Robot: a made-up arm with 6 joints. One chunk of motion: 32 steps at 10 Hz.
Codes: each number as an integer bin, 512 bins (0 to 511) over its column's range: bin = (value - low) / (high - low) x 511, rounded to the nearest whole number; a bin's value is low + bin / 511 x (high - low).
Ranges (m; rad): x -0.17..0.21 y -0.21..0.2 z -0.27..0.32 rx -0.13..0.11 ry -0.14..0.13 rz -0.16..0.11
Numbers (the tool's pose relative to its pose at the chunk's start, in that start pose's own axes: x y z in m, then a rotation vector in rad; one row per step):
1: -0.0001 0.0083 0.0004 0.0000 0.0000 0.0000
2: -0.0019 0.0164 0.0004 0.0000 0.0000 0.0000
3: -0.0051 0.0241 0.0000 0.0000 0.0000 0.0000
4: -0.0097 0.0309 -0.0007 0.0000 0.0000 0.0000
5: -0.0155 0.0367 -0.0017 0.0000 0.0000 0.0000
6: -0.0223 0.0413 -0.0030 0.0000 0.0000 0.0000
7: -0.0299 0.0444 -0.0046 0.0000 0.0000 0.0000
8: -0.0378 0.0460 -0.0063 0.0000 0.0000 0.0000
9: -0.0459 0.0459 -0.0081 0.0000 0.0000 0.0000
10: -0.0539 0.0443 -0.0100 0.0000 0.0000 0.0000
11: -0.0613 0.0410 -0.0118 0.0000 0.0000 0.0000
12: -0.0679 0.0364 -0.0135 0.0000 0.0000 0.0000
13: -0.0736 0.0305 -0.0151 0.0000 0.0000 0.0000
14: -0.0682 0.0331 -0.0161 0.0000 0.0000 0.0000
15: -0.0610 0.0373 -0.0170 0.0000 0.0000 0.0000
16: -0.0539 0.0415 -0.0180 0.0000 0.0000 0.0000
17: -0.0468 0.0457 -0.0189 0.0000 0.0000 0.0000
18: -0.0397 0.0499 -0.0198 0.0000 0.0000 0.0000
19: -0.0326 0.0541 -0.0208 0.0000 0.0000 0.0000
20: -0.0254 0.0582 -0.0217 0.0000 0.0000 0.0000
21: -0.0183 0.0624 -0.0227 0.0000 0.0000 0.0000
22: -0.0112 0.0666 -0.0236 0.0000 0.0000 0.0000
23: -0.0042 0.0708 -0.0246 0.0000 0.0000 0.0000
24: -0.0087 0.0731 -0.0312 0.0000 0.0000 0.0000
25: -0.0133 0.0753 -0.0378 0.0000 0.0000 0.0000
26: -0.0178 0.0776 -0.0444 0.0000 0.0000 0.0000
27: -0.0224 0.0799 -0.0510 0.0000 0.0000 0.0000
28: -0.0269 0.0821 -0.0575 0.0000 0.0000 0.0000
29: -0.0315 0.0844 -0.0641 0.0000 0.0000 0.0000
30: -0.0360 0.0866 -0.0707 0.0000 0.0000 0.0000
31: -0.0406 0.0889 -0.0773 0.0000 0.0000 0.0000
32: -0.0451 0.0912 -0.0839 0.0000 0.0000 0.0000
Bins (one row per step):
1: 228 272 234 277 265 303
2: 226 282 234 277 265 303
3: 222 292 234 277 265 303
4: 216 300 233 277 265 303
5: 208 307 232 277 265 303
6: 199 313 231 277 265 303
7: 188 317 230 277 265 303
8: 178 319 228 277 265 303
9: 167 319 227 277 265 303
10: 156 317 225 277 265 303
11: 146 313 224 277 265 303
12: 137 307 222 277 265 303
13: 130 300 221 277 265 303
14: 137 303 220 277 265 303
15: 147 308 219 277 265 303
16: 156 313 218 277 265 303
17: 166 319 217 277 265 303
18: 175 324 217 277 265 303
19: 185 329 216 277 265 303
20: 194 334 215 277 265 303
21: 204 340 214 277 265 303
22: 214 345 213 277 265 303
23: 223 350 213 277 265 303
24: 217 353 207 277 265 303
25: 211 356 201 277 265 303
26: 205 358 195 277 265 303
27: 198 361 190 277 265 303
28: 192 364 184 277 265 303
29: 186 367 178 277 265 303
30: 180 370 173 277 265 303
31: 174 373 167 277 265 303
32: 168 375 161 277 265 303

